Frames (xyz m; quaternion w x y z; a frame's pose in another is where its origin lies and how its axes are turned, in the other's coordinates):
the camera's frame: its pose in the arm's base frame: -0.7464 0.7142 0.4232 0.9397 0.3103 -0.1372 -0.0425
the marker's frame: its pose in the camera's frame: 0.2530 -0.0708 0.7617 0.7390 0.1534 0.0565 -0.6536
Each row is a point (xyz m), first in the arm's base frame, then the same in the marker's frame.
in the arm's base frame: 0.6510 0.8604 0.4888
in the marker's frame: 0.2800 0.8993 -1.3205
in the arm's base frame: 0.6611 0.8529 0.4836
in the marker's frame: 0.2908 0.9076 -1.3213
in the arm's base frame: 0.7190 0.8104 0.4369
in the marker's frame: 0.3650 0.9480 -1.3353
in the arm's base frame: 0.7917 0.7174 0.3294
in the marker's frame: 0.5196 0.9857 -1.3481
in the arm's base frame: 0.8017 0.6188 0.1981
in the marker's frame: 0.6818 0.9585 -1.3453
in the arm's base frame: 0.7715 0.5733 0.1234
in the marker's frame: 0.7596 0.9089 -1.3381
